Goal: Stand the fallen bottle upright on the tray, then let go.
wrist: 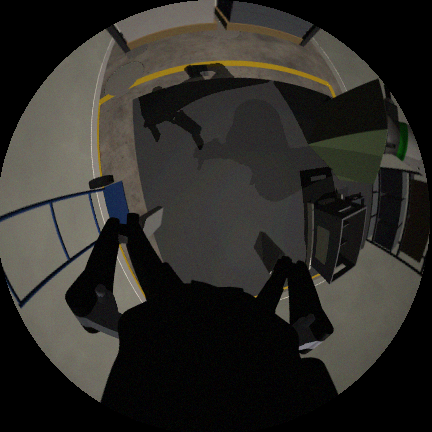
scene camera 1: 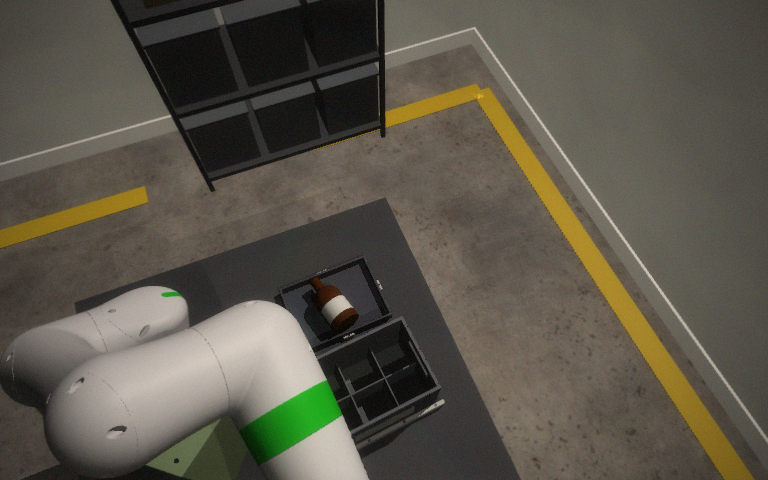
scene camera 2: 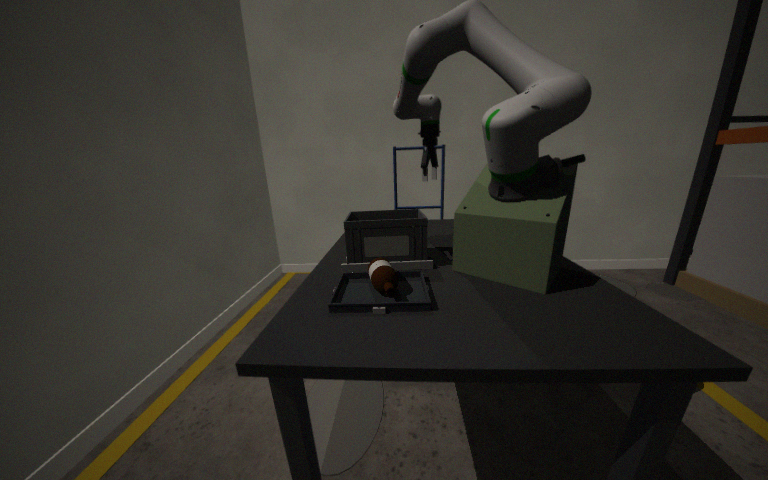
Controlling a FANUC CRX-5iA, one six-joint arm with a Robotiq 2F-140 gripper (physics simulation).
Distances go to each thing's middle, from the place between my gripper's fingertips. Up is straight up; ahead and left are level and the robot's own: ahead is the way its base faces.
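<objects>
The brown bottle [scene camera 1: 339, 313] is 22 cm below my hand, 5 cm ahead of it and 76 cm to the left of it.
</objects>
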